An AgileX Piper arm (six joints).
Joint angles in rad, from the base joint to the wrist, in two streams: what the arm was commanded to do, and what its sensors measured. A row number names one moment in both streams.
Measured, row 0:
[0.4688, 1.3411, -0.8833, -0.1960, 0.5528, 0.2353]
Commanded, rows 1 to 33:
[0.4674, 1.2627, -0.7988, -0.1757, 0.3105, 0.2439]
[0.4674, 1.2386, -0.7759, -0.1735, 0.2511, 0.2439]
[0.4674, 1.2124, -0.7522, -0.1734, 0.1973, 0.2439]
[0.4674, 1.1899, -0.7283, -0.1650, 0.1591, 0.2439]
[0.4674, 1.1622, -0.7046, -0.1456, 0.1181, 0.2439]
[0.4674, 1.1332, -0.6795, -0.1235, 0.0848, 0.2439]
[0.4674, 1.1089, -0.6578, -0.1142, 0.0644, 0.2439]
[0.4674, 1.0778, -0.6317, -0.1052, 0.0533, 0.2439]
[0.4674, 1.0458, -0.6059, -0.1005, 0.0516, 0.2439]
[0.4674, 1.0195, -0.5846, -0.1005, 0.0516, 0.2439]
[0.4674, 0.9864, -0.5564, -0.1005, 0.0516, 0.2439]
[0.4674, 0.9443, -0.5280, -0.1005, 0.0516, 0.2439]
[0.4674, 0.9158, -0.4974, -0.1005, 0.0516, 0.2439]
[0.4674, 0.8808, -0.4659, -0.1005, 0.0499, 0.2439]
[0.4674, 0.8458, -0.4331, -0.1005, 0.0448, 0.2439]
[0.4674, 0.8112, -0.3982, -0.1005, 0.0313, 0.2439]
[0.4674, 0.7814, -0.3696, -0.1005, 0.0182, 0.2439]
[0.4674, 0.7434, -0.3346, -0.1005, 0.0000, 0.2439]
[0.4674, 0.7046, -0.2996, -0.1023, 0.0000, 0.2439]
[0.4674, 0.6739, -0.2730, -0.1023, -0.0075, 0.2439]
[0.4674, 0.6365, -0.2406, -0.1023, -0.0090, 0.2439]
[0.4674, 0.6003, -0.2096, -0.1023, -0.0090, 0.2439]
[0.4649, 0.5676, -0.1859, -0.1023, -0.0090, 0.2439]
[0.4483, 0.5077, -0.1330, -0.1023, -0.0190, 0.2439]
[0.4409, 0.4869, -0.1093, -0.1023, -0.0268, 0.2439]
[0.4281, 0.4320, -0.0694, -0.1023, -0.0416, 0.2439]
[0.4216, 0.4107, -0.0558, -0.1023, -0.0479, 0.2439]
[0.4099, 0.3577, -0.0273, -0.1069, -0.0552, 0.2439]
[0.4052, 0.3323, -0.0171, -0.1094, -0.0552, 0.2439]
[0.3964, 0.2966, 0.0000, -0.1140, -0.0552, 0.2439]
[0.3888, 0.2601, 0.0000, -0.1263, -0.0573, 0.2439]
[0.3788, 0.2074, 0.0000, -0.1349, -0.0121, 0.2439]
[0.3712, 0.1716, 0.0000, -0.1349, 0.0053, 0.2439]
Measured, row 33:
[0.3963, 0.2694, -0.0057, -0.1159, -0.0310, 0.2431]
